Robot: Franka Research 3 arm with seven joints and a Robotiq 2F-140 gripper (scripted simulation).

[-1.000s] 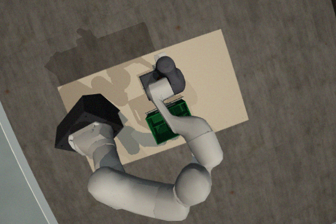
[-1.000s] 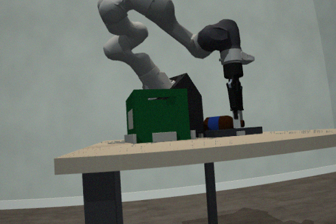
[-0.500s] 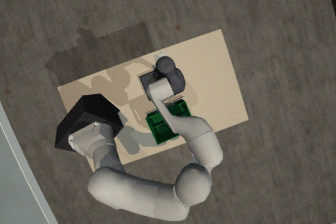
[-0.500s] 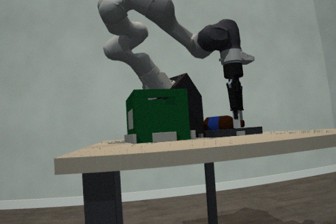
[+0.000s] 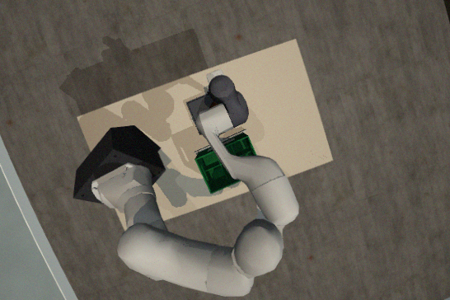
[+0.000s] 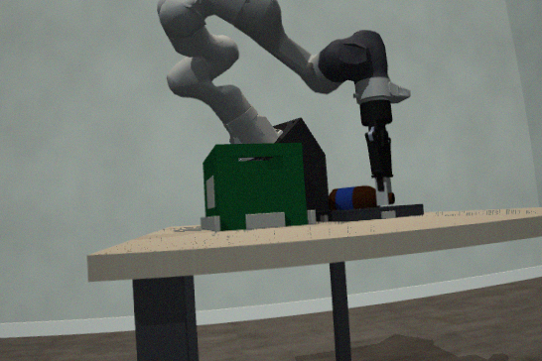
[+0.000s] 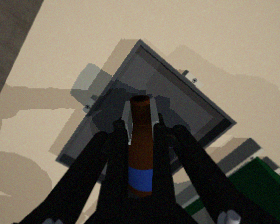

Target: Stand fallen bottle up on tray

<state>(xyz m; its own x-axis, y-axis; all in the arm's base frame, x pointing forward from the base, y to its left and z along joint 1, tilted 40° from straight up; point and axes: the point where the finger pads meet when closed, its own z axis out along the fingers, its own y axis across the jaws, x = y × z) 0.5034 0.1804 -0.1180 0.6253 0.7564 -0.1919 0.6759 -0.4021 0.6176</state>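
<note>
The bottle is 40 mm to the right of my hand, 40 mm behind it and 20 mm below it. The rest, counted from my hand: dark grey tray: 50 mm below, 50 mm behind, 40 mm to the right; then green crate: 310 mm to the right, 70 mm behind, 20 mm above.
</note>
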